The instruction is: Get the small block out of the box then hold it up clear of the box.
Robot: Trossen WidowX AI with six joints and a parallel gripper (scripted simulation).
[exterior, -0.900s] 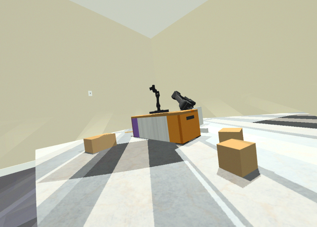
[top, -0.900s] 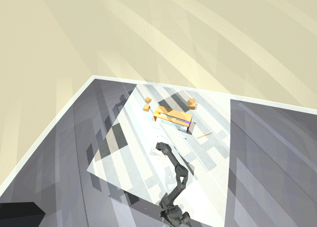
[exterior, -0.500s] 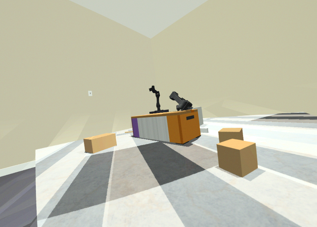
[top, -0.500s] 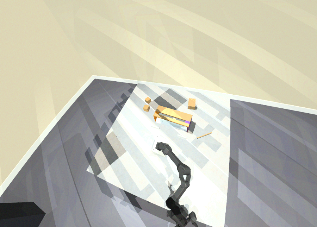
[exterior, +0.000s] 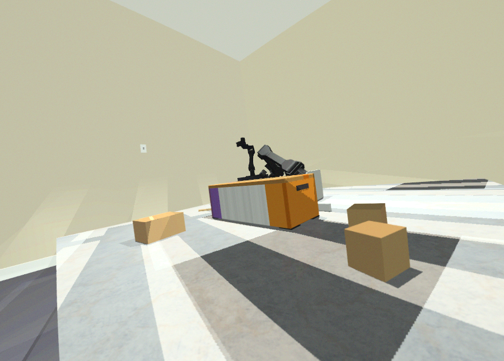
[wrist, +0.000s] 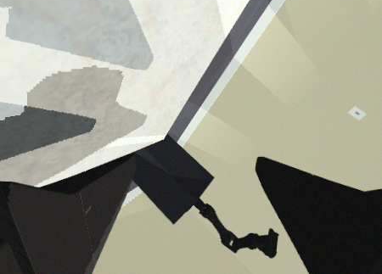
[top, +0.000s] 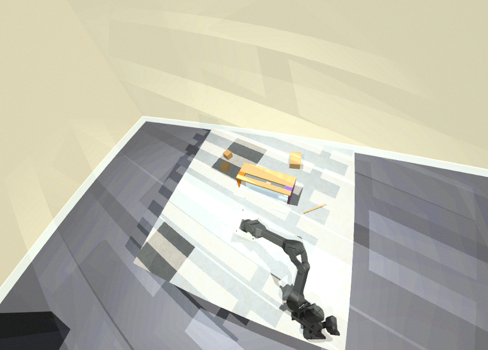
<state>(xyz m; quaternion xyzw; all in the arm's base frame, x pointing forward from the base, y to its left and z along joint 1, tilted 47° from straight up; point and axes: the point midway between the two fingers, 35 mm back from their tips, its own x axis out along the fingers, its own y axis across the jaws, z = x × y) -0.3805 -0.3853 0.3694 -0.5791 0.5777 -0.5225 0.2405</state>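
The tan block lies 70 cm ahead of my gripper tip, 50 cm to the left of it and 2 cm above it. Round my gripper tip: thin stick (65 cm ahead, 16 cm to the left, 6 cm below); then box (69 cm ahead, 52 cm to the left).
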